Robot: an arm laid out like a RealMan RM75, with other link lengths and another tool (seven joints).
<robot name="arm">
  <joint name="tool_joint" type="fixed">
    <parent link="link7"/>
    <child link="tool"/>
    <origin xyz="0.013 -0.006 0.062" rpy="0 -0.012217 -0.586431"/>
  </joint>
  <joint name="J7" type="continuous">
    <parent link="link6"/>
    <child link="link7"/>
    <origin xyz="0 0 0.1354" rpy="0 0 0"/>
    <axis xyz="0 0 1"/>
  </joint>
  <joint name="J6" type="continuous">
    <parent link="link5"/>
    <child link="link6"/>
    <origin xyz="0 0 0" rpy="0 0 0"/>
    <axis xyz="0 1 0"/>
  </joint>
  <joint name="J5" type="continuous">
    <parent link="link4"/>
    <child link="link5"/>
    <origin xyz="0 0 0.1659" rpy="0 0 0"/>
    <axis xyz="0 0 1"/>
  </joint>
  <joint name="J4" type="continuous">
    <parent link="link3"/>
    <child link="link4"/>
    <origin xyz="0 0 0" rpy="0 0 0"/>
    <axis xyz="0 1 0"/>
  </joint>
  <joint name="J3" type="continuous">
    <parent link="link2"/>
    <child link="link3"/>
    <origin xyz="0 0 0.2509" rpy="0 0 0"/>
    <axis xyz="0 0 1"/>
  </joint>
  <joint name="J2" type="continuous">
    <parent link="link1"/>
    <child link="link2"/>
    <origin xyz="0 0 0" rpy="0 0 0"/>
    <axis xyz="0 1 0"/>
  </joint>
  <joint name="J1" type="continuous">
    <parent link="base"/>
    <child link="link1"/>
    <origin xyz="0 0 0.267" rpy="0 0 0"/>
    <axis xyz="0 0 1"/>
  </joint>
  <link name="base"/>
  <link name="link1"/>
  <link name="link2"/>
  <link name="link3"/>
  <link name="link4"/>
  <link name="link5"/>
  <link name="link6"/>
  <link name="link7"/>
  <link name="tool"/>
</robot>
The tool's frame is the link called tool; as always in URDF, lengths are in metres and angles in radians. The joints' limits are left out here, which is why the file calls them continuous.
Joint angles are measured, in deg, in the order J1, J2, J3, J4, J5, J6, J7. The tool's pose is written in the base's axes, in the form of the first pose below.
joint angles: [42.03, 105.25, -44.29, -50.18, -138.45, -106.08, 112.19]
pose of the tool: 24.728, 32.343, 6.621, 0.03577, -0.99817, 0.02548, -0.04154
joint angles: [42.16, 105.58, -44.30, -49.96, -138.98, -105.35, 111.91]
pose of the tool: 24.820, 32.471, 6.391, 0.03765, -0.99800, 0.02431, -0.04457
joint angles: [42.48, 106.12, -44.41, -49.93, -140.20, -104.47, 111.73]
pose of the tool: 24.968, 32.642, 6.087, 0.03891, -0.99756, 0.02263, -0.05329
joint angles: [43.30, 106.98, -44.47, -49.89, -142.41, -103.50, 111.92]
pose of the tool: 25.058, 32.884, 5.631, 0.03800, -0.99673, 0.02218, -0.06773
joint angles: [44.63, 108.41, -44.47, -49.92, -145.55, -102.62, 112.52]
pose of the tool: 24.965, 33.097, 4.875, 0.03289, -0.99551, 0.02226, -0.08587
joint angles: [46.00, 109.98, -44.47, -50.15, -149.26, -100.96, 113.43]
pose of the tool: 25.007, 33.535, 4.184, 0.03480, -0.99305, 0.02321, -0.11005
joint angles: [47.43, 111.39, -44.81, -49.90, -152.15, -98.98, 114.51]
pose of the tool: 24.867, 34.049, 3.440, 0.03777, -0.99055, 0.02293, -0.12983
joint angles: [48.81, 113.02, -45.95, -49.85, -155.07, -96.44, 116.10]
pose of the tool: 24.719, 34.629, 2.595, 0.04316, -0.98684, 0.02066, -0.15444
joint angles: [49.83, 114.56, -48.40, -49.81, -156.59, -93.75, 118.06]
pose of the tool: 24.385, 35.121, 1.598, 0.04767, -0.98329, 0.01436, -0.17510
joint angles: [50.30, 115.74, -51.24, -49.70, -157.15, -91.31, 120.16]
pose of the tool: 24.146, 35.413, 0.692, 0.05176, -0.98023, 0.01034, -0.19071
